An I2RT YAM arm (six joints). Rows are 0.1 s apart.
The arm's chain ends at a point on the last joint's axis. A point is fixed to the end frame.
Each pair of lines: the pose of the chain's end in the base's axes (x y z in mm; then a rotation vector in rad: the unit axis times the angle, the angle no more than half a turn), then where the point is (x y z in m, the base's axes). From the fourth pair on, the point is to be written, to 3 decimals.
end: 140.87 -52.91 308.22 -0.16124 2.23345 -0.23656
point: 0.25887 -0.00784 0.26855
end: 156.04 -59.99 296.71 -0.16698 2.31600 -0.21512
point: 0.27034 -0.01405 0.24820
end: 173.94 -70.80 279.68 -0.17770 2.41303 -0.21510
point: 0.28315 -0.02536 0.22020
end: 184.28 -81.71 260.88 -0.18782 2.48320 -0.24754
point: 0.289 -0.039 0.193
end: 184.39 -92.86 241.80 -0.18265 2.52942 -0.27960
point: 0.287 -0.053 0.168
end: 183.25 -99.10 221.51 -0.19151 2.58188 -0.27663
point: 0.282 -0.060 0.142
